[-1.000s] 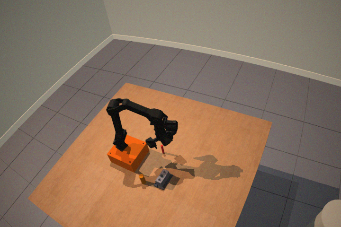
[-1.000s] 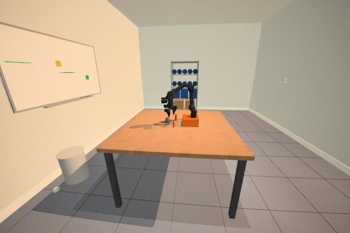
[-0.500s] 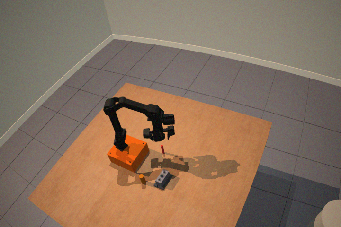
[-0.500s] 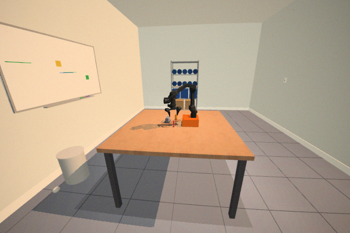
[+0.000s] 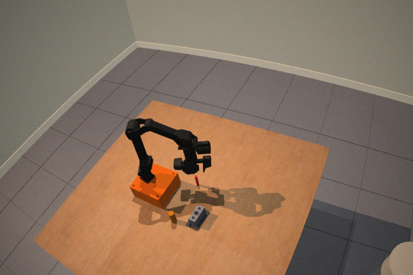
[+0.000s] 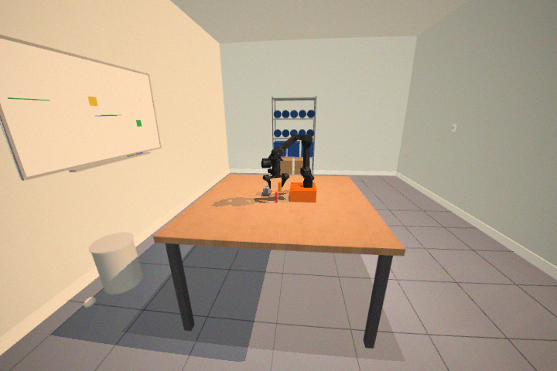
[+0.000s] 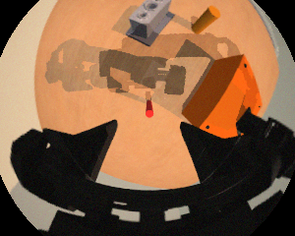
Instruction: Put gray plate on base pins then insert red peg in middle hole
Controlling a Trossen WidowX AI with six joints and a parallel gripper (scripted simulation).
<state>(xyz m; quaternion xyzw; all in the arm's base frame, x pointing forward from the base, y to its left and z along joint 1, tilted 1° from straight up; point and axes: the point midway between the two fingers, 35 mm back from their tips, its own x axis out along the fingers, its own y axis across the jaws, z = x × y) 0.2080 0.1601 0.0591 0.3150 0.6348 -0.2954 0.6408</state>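
Now: gripper tip 70 mm above the red peg. Also, from my gripper tip: gray plate 160 mm to the right, 140 mm ahead, 70 mm below; then gray base 170 mm to the right, 140 mm ahead, 100 mm below; then orange cylinder 250 mm to the right, 70 mm below, 40 mm ahead.
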